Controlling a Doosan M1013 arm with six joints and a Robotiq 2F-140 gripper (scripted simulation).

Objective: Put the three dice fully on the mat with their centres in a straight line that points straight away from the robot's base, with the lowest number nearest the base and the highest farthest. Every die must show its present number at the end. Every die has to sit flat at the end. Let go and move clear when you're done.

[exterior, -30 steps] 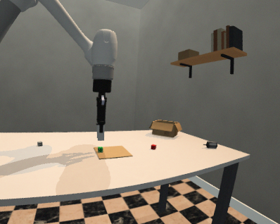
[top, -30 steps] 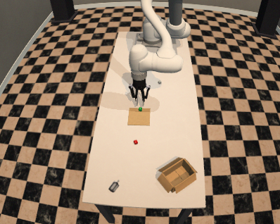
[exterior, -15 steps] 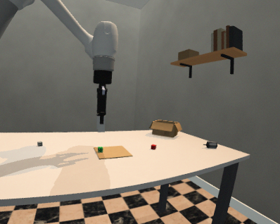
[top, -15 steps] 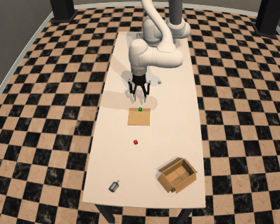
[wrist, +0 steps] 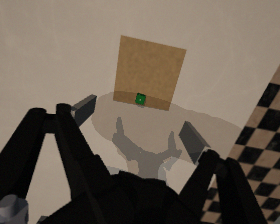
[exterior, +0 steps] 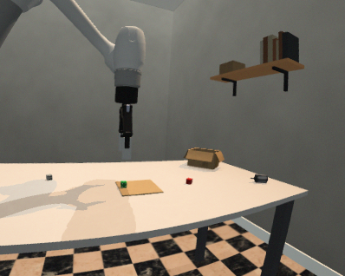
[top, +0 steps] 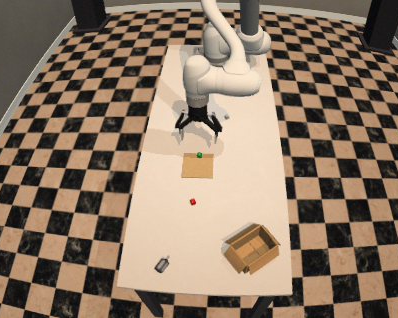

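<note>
The red die is 250 mm ahead of my hand, 120 mm below it and 10 mm to the left of it. Also, from my hand: green die (110 mm below); white die (280 mm behind, 120 mm below, 100 mm to the left); tan mat (130 mm below, 50 mm ahead).
</note>
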